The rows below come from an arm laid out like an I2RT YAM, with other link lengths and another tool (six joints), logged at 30 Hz.
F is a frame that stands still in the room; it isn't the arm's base.
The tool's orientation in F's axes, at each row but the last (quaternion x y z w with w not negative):
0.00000 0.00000 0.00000 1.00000
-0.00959 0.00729 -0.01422 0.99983
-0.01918 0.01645 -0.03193 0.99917
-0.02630 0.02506 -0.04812 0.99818
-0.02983 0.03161 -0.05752 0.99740
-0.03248 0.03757 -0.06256 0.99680
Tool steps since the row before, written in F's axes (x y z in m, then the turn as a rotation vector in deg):
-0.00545 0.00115 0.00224 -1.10 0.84 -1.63
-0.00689 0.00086 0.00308 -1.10 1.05 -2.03
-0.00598 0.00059 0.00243 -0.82 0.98 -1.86
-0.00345 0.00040 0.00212 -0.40 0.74 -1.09
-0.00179 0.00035 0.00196 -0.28 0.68 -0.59
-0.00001 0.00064 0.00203 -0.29 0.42 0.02
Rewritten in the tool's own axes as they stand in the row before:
-0.00545 0.00115 0.00224 -1.10 0.84 -1.63
-0.00696 0.00060 0.00299 -1.10 1.06 -2.03
-0.00608 0.00011 0.00224 -0.82 1.00 -1.85
-0.00357 -0.00005 0.00195 -0.42 0.76 -1.07
-0.00193 0.00002 0.00185 -0.32 0.68 -0.57
-0.00024 0.00049 0.00206 -0.34 0.38 0.02

